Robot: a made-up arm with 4 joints. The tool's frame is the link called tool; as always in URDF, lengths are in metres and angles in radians.
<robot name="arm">
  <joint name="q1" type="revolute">
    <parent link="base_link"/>
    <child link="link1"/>
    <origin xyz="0 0 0.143"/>
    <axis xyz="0 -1 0"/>
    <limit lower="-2.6" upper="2.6" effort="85" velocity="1.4"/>
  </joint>
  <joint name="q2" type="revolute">
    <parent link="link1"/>
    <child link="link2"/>
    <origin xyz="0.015 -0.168 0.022"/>
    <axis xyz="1 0 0"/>
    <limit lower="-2.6" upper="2.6" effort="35" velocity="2.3"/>
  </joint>
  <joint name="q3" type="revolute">
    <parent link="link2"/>
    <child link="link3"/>
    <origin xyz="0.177 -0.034 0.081"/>
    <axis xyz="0 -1 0"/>
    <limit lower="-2.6" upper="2.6" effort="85" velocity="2.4"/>
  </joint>
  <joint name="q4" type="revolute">
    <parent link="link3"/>
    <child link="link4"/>
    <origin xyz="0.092 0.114 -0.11"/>
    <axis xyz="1 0 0"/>
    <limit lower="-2.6" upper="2.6" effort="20" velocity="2.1"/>
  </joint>
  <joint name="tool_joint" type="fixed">
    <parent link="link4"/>
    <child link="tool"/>
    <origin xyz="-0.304 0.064 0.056"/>
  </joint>
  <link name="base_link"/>
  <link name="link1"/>
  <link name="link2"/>
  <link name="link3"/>
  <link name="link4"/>
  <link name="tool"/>
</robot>
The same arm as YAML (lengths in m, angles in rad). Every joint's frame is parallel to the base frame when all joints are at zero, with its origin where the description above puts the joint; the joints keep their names.
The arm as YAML. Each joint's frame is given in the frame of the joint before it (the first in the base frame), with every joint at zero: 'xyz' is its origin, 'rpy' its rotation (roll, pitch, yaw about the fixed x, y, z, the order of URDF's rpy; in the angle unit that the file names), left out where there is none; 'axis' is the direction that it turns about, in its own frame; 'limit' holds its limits. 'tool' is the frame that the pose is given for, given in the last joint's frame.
units:
  length: m
  angle: rad
joints:
  - name: q1
    type: revolute
    origin:
      xyz: [0.0, 0.0, 0.143]
    axis: [0.0, -1.0, 0.0]
    limit:
      lower: -2.6
      upper: 2.6
  - name: q2
    type: revolute
    origin:
      xyz: [0.015, -0.168, 0.022]
    axis: [1.0, 0.0, 0.0]
    limit:
      lower: -2.6
      upper: 2.6
  - name: q3
    type: revolute
    origin:
      xyz: [0.177, -0.034, 0.081]
    axis: [0.0, -1.0, 0.0]
    limit:
      lower: -2.6
      upper: 2.6
  - name: q4
    type: revolute
    origin:
      xyz: [0.092, 0.114, -0.11]
    axis: [1.0, 0.0, 0.0]
    limit:
      lower: -2.6
      upper: 2.6
tool:
  origin:
    xyz: [-0.304, 0.064, 0.056]

